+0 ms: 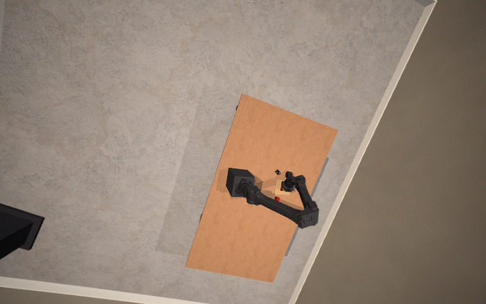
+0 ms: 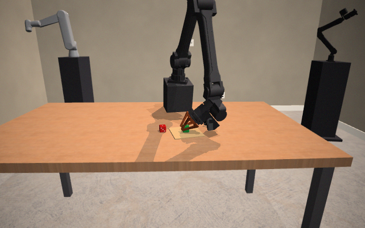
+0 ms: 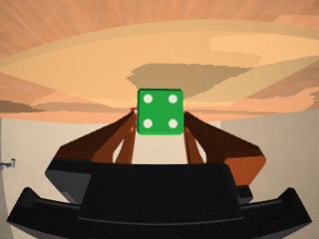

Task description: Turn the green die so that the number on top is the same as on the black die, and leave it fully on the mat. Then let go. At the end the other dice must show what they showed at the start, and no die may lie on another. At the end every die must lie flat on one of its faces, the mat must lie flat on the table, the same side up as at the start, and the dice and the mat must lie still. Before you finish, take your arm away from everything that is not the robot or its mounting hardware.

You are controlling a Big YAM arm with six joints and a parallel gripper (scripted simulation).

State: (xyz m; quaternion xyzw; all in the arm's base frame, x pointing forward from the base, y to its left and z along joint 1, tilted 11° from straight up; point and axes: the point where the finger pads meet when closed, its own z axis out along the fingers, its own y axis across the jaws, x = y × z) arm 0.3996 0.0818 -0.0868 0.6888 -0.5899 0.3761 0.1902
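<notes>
My gripper is now 2 cm to the right of the green die and 1 cm above it. From my hand the other things lie so: red die: 10 cm to the right, 1 cm below; then tan mat: 2 cm to the left, 2 cm below; then black die: 13 cm behind, 12 cm to the left, 1 cm below.
</notes>
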